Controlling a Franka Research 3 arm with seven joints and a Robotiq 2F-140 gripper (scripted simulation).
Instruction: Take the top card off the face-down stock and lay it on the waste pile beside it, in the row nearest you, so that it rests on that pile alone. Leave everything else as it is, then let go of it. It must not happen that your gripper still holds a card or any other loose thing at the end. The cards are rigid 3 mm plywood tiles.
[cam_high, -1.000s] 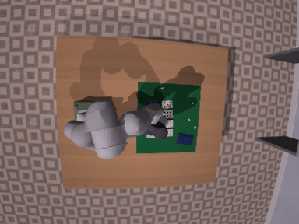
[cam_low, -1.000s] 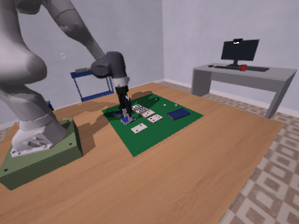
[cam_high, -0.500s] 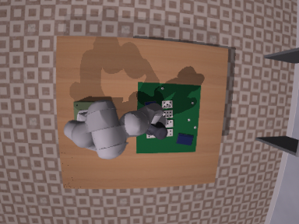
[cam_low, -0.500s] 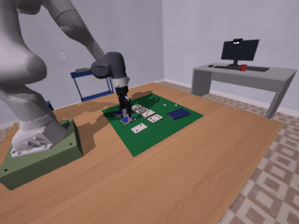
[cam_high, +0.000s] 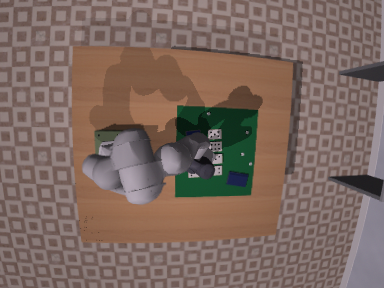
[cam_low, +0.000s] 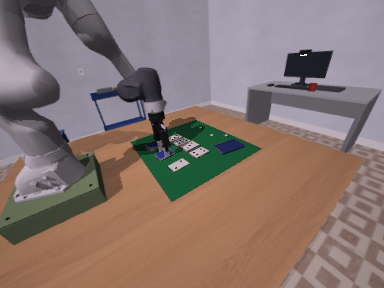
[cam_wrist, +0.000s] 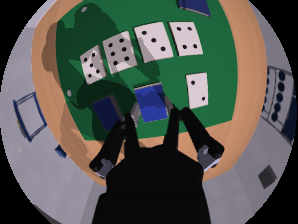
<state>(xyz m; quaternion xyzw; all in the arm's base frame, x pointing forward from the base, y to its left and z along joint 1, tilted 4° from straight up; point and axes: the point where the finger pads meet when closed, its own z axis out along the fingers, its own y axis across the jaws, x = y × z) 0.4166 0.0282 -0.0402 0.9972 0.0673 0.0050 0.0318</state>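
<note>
The blue-backed card is 3 cm below my hand. From my hand the other things lie so: green mat 16 cm ahead, 5 cm below, 2 cm to the left.
</note>
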